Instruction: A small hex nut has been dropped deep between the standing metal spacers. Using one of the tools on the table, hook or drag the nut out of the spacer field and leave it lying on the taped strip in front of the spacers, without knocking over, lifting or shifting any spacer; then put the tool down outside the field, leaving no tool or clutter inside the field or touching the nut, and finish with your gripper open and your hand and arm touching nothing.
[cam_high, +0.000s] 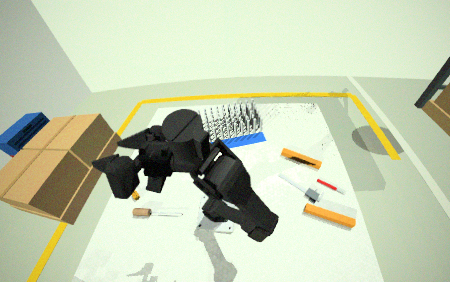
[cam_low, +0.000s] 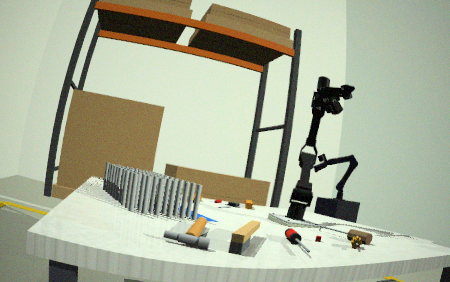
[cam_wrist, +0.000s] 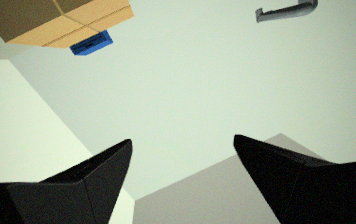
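Now: gripper tip 550 mm above the tiny red piece, 220 mm short of it and 200 mm to the right of it. The rest, counted from my gripper tip: red screwdriver (730 mm to the right, 550 mm below, 140 mm ahead); tool with thin metal rod (540 mm below, 130 mm to the left, 60 mm ahead); blue taped strip (560 mm below, 500 mm ahead, 230 mm to the right).
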